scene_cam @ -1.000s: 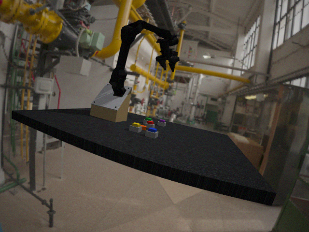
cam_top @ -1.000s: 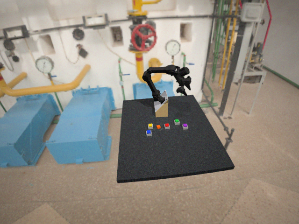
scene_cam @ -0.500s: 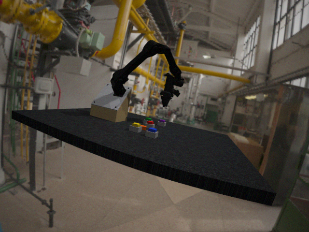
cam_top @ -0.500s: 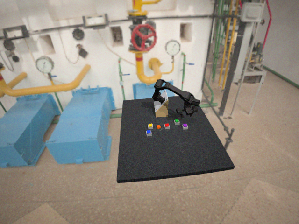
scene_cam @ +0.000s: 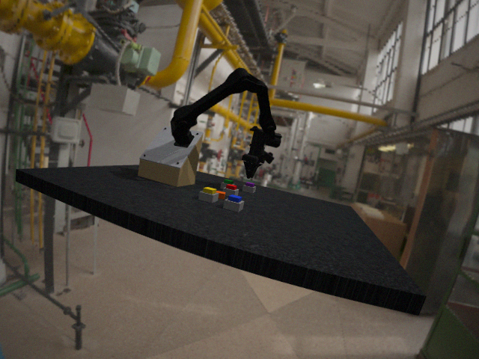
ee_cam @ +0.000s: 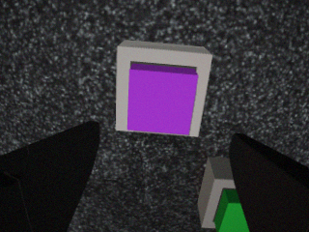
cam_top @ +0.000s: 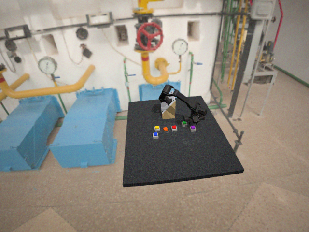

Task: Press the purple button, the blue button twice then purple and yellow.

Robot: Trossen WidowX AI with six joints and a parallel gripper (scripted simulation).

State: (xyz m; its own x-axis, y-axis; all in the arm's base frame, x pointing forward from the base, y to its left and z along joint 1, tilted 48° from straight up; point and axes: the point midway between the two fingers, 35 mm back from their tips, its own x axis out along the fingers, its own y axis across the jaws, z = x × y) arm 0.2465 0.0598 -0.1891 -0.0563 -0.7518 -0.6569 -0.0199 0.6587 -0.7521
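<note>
Right now my gripper tip is 1 cm short of the purple button and 3 cm above it. Round my gripper tip: orange block (3 cm behind, 25 cm to the right, 5 cm below); then green button (7 cm behind, 6 cm to the right, 3 cm below); then red button (2 cm behind, 17 cm to the right, 3 cm below).
</note>
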